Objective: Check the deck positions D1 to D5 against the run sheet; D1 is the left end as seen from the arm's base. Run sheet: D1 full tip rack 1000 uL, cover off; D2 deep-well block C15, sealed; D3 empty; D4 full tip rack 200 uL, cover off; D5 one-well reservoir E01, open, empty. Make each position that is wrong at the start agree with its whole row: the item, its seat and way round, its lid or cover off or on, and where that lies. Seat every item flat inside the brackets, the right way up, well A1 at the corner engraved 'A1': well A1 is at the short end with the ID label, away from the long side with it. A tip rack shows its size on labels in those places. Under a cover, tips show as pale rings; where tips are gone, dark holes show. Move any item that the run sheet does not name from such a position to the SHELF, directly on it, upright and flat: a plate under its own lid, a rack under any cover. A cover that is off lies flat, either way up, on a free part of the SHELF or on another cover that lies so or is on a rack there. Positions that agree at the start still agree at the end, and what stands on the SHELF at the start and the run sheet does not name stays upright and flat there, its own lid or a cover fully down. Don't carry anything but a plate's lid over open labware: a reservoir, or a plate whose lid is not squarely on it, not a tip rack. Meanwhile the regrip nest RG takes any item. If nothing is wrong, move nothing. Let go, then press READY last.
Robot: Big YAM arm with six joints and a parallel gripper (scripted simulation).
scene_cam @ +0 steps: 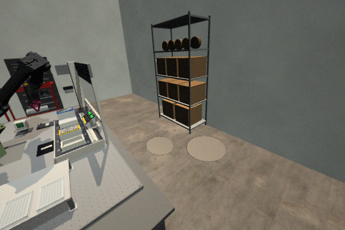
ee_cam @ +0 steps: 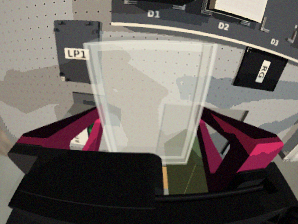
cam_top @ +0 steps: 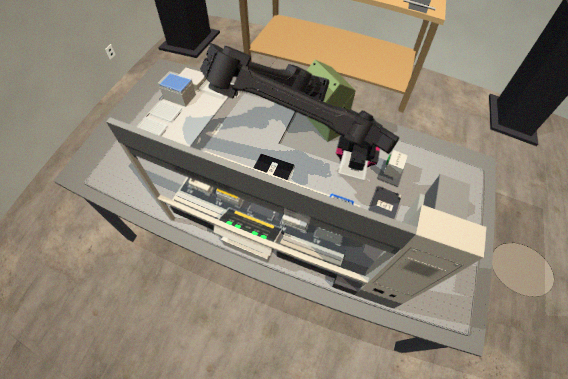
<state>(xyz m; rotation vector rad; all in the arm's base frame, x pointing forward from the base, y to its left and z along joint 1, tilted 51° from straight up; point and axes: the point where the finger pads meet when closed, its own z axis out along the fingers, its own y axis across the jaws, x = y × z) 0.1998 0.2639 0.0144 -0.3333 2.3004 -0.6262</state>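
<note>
Now: hand right at the clear tip-rack cover. Round my hand: button box 16 cm behind, 15 cm below, 13 cm to the left; then blue-labelled rack 18 cm ahead, 9 cm below; then black regrip nest 30 cm to the right, 21 cm below.
</note>
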